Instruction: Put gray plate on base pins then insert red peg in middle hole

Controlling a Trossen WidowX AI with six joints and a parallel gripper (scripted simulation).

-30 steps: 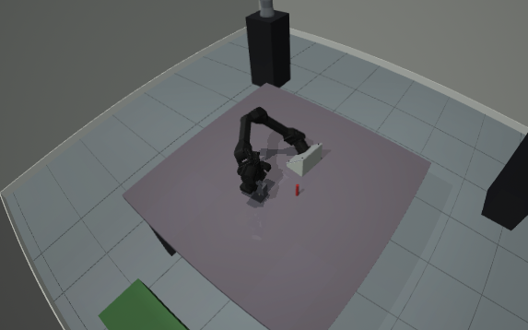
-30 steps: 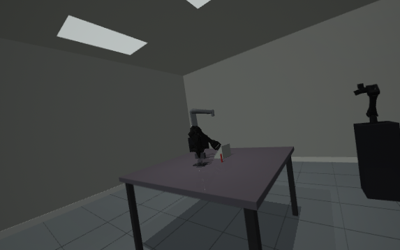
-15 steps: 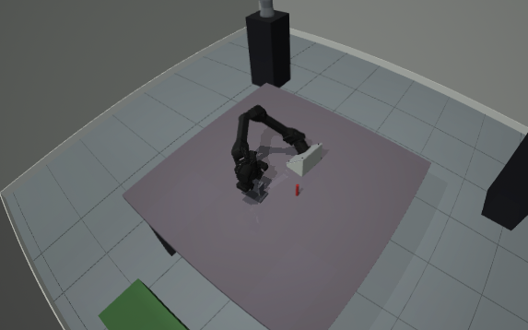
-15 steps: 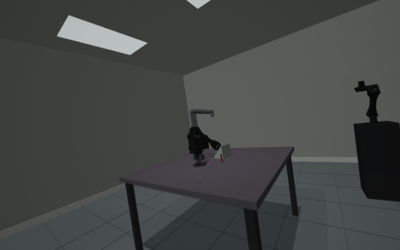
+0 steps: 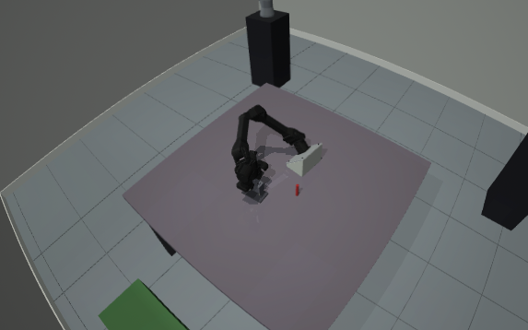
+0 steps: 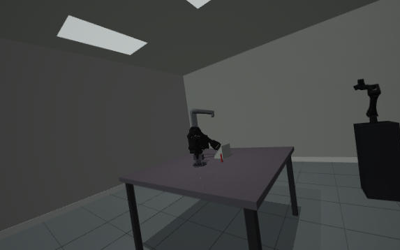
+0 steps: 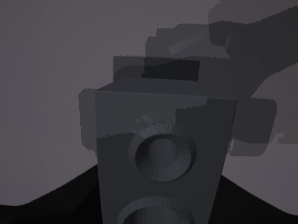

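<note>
Now: gripper tip 50 mm above the gray base block. The rest, counted from my gripper tip: gray plate (30 mm above); then red peg (120 mm behind, 180 mm to the left, 20 mm below).
</note>
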